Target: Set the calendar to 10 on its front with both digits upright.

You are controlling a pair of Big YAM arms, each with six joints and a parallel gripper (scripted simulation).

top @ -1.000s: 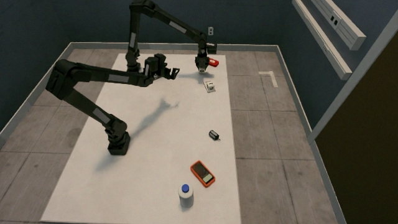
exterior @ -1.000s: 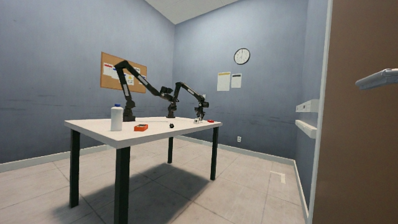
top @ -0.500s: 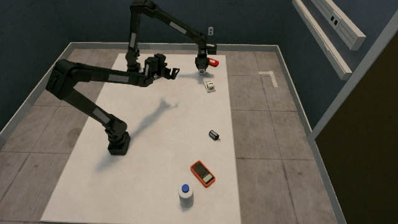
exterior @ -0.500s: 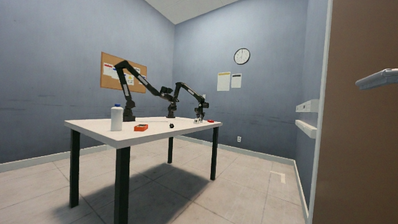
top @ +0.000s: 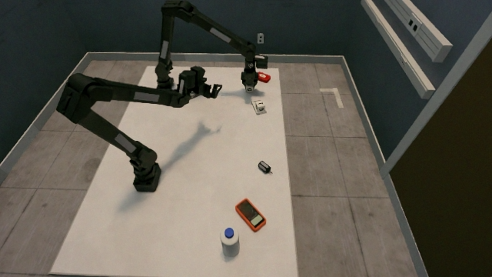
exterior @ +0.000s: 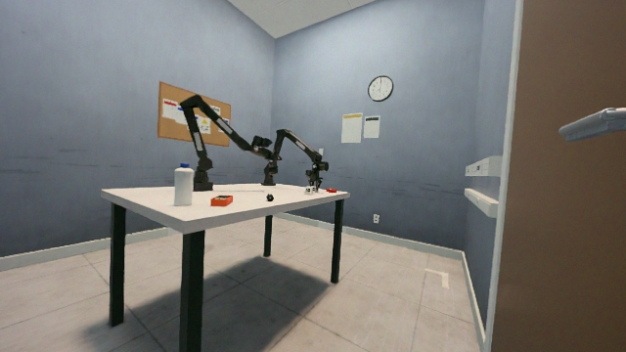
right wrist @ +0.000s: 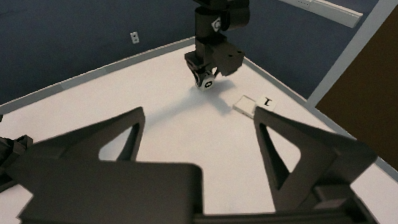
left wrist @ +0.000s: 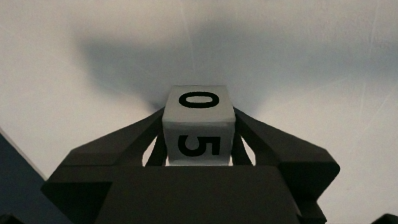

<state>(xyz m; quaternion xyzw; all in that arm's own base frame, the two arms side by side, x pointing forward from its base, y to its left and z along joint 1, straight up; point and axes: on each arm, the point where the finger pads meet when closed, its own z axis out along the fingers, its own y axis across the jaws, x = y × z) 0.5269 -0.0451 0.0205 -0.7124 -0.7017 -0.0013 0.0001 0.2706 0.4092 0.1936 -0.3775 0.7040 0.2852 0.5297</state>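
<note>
My left hand is 100 mm short of the red box, 130 mm to the right of it and 10 mm above it. The rest, counted from my left hand: black object: 20 mm ahead, 580 mm to the right, 10 mm below; orange device: 80 mm behind, 800 mm to the right, 10 mm below.
</note>
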